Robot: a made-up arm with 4 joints.
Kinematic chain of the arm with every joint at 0, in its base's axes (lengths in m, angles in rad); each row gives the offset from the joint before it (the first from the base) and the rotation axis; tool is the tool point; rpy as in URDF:
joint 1: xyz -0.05 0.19 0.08 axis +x
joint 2: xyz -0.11 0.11 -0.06 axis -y
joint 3: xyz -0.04 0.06 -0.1 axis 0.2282 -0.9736 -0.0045
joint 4: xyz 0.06 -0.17 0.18 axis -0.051 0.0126 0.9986
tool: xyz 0.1 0 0.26 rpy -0.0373 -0.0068 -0.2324
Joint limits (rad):
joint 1: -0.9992..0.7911
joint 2: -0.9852..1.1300
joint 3: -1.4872..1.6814
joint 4: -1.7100..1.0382
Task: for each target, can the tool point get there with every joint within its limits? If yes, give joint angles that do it. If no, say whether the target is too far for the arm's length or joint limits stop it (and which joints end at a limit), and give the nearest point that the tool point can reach.
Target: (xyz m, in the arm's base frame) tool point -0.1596 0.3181 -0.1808
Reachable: no: joint limits stop it (at a limit: joint 1, joint 2, joint 4) | nearest point -0.2574 0.3773 -0.3836 | short by 0.233 m
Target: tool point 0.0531 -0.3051 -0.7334
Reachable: no: too far | nearest point -0.0476 -0.0860 -0.3735 | short by 0.433 m
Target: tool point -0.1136 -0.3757 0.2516
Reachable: no: joint limits stop it (at a limit: joint 2) | nearest point -0.1617 -0.1386 0.1797 | short by 0.252 m
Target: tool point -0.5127 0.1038 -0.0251
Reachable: yes | joints 0.5559 0.8765 0.7537 -0.5072
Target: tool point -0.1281 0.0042 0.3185
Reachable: yes | joints 0.4842 0.3433 -0.1280 -0.6322
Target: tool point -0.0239 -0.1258 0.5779
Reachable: no: joint limits stop it (at a limit: joint 1, joint 2) | nearest point -0.0390 0.0050 0.3830 | short by 0.235 m
